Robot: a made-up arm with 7 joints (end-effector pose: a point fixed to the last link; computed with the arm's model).
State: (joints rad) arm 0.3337 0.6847 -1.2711 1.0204 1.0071 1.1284 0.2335
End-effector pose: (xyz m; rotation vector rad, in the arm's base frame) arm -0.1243 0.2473 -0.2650 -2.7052 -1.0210 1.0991
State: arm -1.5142 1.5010 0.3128 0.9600 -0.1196 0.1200 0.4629
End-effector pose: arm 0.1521 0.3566 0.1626 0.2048 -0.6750 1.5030
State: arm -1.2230 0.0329 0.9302 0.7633 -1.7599 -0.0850 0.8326
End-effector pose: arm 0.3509 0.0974 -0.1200 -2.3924 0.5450 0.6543
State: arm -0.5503 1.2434 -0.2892 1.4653 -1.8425 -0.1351 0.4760
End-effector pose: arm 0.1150 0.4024 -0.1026 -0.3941 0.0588 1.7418
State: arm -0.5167 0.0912 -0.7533 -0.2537 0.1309 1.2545 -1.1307
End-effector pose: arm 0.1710 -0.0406 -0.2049 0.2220 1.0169 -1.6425
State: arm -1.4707 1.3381 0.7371 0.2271 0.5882 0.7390 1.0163
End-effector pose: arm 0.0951 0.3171 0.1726 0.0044 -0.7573 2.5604
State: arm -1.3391 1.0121 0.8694 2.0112 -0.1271 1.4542 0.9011
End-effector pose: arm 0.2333 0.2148 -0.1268 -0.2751 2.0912 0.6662
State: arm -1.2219 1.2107 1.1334 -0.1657 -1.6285 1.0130 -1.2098
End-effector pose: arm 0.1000 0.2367 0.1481 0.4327 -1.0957 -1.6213
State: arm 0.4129 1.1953 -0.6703 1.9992 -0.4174 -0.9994 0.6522
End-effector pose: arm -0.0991 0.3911 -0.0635 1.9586 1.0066 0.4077
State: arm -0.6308 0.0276 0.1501 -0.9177 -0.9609 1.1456 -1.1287
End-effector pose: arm 0.1688 0.0135 -0.0658 -0.2716 -0.3428 -2.0327
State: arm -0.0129 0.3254 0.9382 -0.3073 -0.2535 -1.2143 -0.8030
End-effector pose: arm 0.0432 0.2037 -0.0882 1.2440 -1.0284 -0.1130
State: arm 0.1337 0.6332 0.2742 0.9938 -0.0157 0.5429 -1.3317
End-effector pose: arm -0.0504 0.2932 -0.2811 -0.7472 1.5826 -0.2799
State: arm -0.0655 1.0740 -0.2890 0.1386 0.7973 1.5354 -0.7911
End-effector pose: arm 0.1090 0.2942 -0.1389 1.1626 1.8029 0.5974
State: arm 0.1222 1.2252 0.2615 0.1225 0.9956 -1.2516 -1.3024
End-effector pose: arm 0.1112 0.2425 -0.1164 2.0209 1.0075 -2.1443
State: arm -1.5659 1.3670 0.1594 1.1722 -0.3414 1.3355 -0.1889
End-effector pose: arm 0.2065 0.3372 0.0542 -0.5117 0.6685 0.6157
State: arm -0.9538 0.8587 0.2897 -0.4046 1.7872 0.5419 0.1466
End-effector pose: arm 0.1813 0.1705 0.0798 1.7162 -0.7550 1.9376
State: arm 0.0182 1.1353 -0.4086 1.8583 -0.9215 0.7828 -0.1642
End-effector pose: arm -0.1092 0.3682 -0.1208 0.0012 1.9419 1.6743
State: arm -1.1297 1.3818 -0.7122 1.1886 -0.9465 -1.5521 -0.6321
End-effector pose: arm 0.2042 0.2984 0.0544 1.2776 -0.9048 -0.2803
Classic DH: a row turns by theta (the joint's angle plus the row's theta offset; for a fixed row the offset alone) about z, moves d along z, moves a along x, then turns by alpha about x. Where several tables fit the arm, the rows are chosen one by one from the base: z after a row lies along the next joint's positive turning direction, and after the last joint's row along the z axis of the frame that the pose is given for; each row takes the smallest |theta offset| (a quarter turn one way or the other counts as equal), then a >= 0, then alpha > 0; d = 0 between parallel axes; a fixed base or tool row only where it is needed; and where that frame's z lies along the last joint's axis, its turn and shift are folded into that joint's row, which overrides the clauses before.
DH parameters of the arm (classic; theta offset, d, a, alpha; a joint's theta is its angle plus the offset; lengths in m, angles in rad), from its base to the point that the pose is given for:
base (fixed): -0.071 0 0 -1.3004
joint 1: -1.3111 0.0508 -0.0185 -1.5708
joint 2: 1.2915 0 -0.0089 1.5708
joint 3: 1.5708 -0.2032 0.011 -1.5708
joint 4: 1.5708 0.0011 0.006 1.5708
joint 5: 0 0.1146 0 -1.5708
joint 6: -1.5708 0 0.0601 1.5708
joint 7: 0 0 0 0

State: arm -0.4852 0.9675 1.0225 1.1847 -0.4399 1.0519 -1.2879
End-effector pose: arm 0.1144 0.3420 -0.1872 -1.2583 0.2349 -0.1772
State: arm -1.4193 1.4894 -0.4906 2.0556 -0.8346 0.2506 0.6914
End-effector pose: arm 0.0932 0.4016 -0.0052 -0.0578 0.5415 2.2213
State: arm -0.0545 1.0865 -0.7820 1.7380 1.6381 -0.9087 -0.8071
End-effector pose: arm -0.0769 0.3618 -0.1620 -0.1515 -1.9450 1.8514
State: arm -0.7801 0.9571 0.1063 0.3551 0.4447 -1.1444 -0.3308
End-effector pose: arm 0.2409 0.1831 -0.0257 1.5469 -0.9548 -0.6472
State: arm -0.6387 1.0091 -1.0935 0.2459 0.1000 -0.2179 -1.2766
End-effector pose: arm 0.1979 0.1453 -0.2110 1.0465 0.9910 -2.0610
